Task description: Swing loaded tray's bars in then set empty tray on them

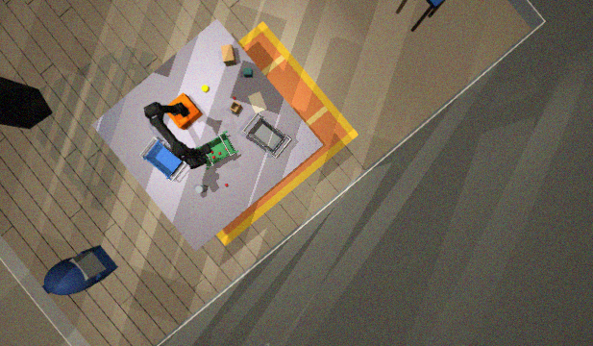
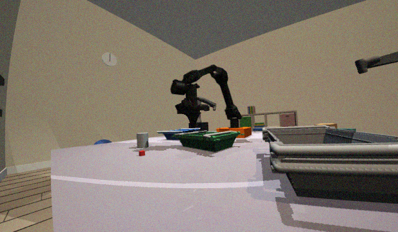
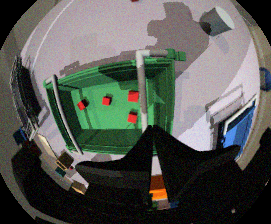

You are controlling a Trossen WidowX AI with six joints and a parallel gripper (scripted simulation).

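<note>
My gripper tip is now 160 mm past the blue tray, 290 mm to the left of it and 40 mm above it. Round my gripper tip: cardboard box: 560 mm behind, 550 mm to the left, 60 mm below; then teal block: 370 mm behind, 600 mm to the left, 70 mm below.
</note>
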